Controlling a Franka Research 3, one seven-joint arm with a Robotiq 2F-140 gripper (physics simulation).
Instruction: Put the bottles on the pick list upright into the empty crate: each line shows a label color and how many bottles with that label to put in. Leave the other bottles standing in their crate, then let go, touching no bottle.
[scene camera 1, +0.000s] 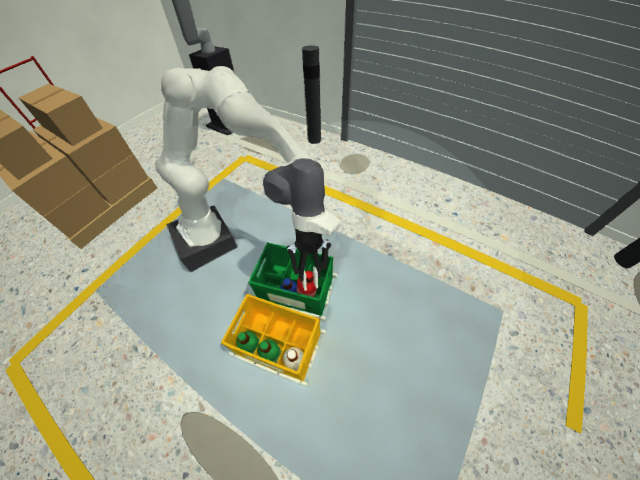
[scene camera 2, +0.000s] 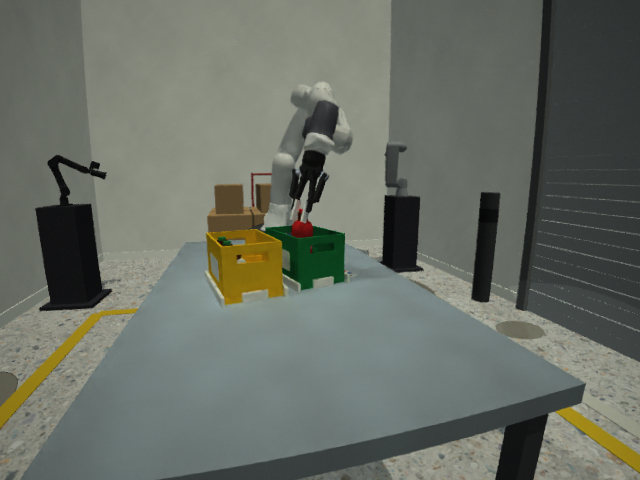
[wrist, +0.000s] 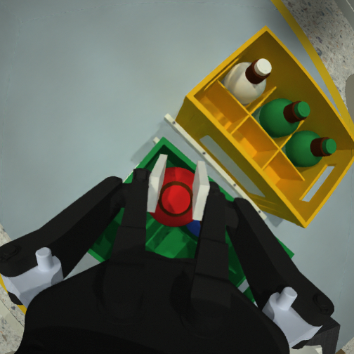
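Note:
My gripper (scene camera 1: 310, 279) (scene camera 2: 300, 212) (wrist: 179, 170) is shut on the neck of a red bottle (scene camera 1: 307, 287) (scene camera 2: 302, 230) (wrist: 175, 217). The bottle is upright, partly down inside the green crate (scene camera 1: 258, 281) (scene camera 2: 314, 263) (wrist: 159, 146), at the corner compartment near the yellow crate. A blue bottle (scene camera 1: 287, 283) (wrist: 194, 228) stands beside it in the green crate. The yellow crate (scene camera 1: 311, 338) (scene camera 2: 251, 281) (wrist: 269, 37) holds two green bottles (scene camera 1: 247, 341) (scene camera 1: 268, 349) (wrist: 280, 118) (wrist: 302, 149) and a white bottle (scene camera 1: 292, 357) (wrist: 244, 83) in one row; its other row is empty. The pick list is not readable in these views.
The two crates stand close side by side on the blue-grey table (scene camera 1: 403, 361) (scene camera 2: 330, 361). White strips (scene camera 2: 255, 296) (wrist: 200, 150) run along the crates' bases. Behind the arm are cardboard boxes (scene camera 1: 77, 170) (scene camera 2: 229, 199) and a black post (scene camera 1: 312, 103) (scene camera 2: 485, 248).

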